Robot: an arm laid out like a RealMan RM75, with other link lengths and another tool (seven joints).
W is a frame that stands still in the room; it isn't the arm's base.
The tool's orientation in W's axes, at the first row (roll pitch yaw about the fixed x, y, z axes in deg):
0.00 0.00 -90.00
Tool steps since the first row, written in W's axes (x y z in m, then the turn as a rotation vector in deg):
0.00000 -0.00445 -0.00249 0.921 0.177 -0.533
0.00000 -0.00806 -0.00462 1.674 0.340 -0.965
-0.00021 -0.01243 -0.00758 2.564 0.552 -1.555
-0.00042 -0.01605 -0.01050 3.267 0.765 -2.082
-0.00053 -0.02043 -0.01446 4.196 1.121 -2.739
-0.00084 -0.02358 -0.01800 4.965 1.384 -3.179
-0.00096 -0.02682 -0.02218 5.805 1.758 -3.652
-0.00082 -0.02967 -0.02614 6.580 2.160 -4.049
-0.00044 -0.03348 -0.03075 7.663 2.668 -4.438
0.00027 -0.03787 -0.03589 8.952 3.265 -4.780
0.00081 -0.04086 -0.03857 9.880 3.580 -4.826
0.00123 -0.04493 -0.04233 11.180 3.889 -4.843
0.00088 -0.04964 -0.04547 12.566 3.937 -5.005
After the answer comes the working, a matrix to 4 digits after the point.
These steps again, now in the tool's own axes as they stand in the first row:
0.00445 0.00000 -0.00249 -0.177 0.921 -0.533
0.00806 0.00000 -0.00462 -0.340 1.674 -0.965
0.01243 -0.00021 -0.00758 -0.552 2.564 -1.555
0.01605 -0.00042 -0.01050 -0.765 3.267 -2.082
0.02043 -0.00053 -0.01446 -1.121 4.196 -2.739
0.02358 -0.00084 -0.01800 -1.384 4.965 -3.179
0.02682 -0.00096 -0.02218 -1.758 5.805 -3.652
0.02967 -0.00082 -0.02614 -2.160 6.580 -4.049
0.03348 -0.00044 -0.03075 -2.668 7.663 -4.438
0.03787 0.00027 -0.03589 -3.265 8.952 -4.780
0.04086 0.00081 -0.03857 -3.580 9.880 -4.826
0.04493 0.00123 -0.04233 -3.889 11.180 -4.843
0.04964 0.00088 -0.04547 -3.937 12.566 -5.005

The tool's axes in the first row as the columns of a matrix, in W's axes (rounded; the answer above uses it unrounded):
0.0000 1.0000 0.0000
-1.0000 0.0000 0.0000
0.0000 0.0000 1.0000

